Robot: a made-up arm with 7 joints.
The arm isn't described. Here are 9 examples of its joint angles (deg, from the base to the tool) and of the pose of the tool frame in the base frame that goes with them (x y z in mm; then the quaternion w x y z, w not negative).
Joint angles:
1: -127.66 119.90 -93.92 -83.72 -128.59 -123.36 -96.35
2: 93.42 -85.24 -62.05 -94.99 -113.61 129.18 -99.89
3: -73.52 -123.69 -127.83 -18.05 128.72 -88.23 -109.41
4: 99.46 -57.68 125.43 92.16 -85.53 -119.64 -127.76
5: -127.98 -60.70 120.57 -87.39 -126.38 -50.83 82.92
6: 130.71 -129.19 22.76 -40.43 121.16 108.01 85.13
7: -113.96 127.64 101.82 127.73 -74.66 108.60 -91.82
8: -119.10 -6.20 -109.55 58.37 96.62 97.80 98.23
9: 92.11 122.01 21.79 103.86 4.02 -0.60 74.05
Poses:
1: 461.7 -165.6 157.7 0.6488 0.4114 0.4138 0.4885
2: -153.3 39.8 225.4 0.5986 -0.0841 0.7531 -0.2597
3: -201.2 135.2 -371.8 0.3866 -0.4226 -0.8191 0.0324
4: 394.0 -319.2 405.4 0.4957 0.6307 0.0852 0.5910
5: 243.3 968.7 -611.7 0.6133 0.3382 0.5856 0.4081
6: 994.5 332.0 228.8 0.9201 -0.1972 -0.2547 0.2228
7: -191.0 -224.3 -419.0 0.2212 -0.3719 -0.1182 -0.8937
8: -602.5 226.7 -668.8 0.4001 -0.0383 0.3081 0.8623
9: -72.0 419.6 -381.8 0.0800 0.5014 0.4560 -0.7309
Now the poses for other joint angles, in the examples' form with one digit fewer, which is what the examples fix.
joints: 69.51 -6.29 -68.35 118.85 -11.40 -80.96 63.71
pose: -527 399 766 0.058 -0.082 -0.743 -0.661
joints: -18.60 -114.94 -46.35 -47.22 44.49 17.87 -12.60
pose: -74 458 -44 0.312 -0.396 0.857 -0.108
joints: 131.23 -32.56 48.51 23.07 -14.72 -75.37 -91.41
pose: -158 -471 759 0.538 0.512 0.631 -0.224
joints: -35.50 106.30 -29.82 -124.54 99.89 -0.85 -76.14
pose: 147 332 370 0.234 0.402 -0.659 -0.590
